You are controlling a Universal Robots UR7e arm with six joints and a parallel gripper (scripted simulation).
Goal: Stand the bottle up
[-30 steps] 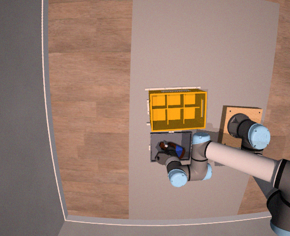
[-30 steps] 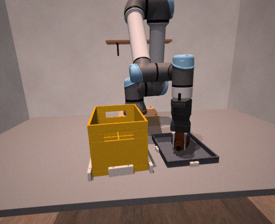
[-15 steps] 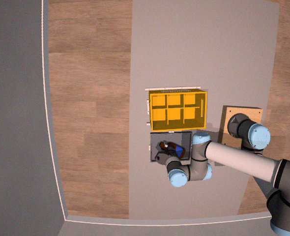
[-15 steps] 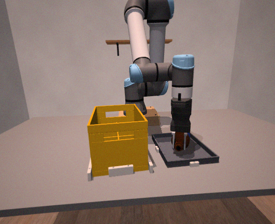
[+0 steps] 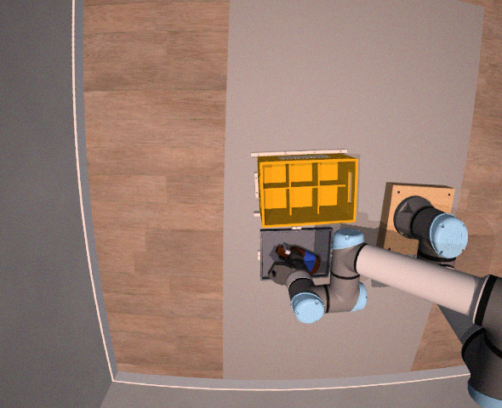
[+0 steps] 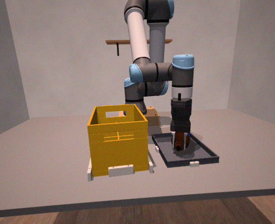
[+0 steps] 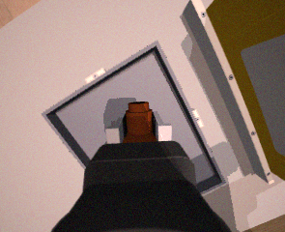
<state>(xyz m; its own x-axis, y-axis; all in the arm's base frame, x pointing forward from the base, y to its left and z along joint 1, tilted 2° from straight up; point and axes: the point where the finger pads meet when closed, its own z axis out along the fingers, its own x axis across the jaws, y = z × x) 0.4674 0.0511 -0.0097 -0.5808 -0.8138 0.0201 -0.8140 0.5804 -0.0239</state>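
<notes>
My hand is 4 cm past the brown bottle, 3 cm to the right of it and 1 cm above it. Round my hand: yellow crate (22 cm to the right, 9 cm behind, 4 cm above); then dark grey tray (4 cm below, 4 cm behind, 3 cm to the left).
</notes>
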